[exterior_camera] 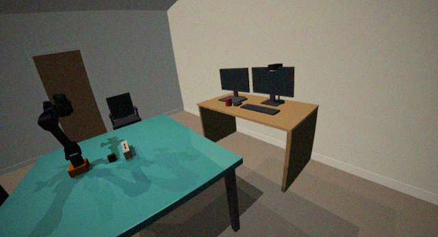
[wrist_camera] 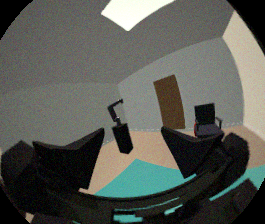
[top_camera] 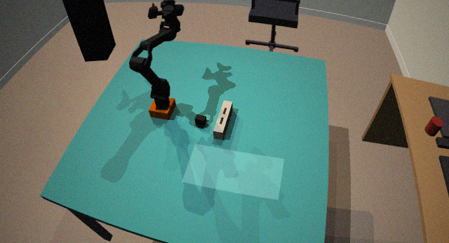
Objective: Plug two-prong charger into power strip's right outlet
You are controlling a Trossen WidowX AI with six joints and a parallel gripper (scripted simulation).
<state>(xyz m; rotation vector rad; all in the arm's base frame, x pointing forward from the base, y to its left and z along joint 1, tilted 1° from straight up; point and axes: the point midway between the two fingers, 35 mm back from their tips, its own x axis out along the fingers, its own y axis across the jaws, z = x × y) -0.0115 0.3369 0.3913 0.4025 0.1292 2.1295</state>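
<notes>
Right now the two-prong charger is 24 cm ahead of my gripper tip, 44 cm to the right of it and 43 cm below it.
</notes>
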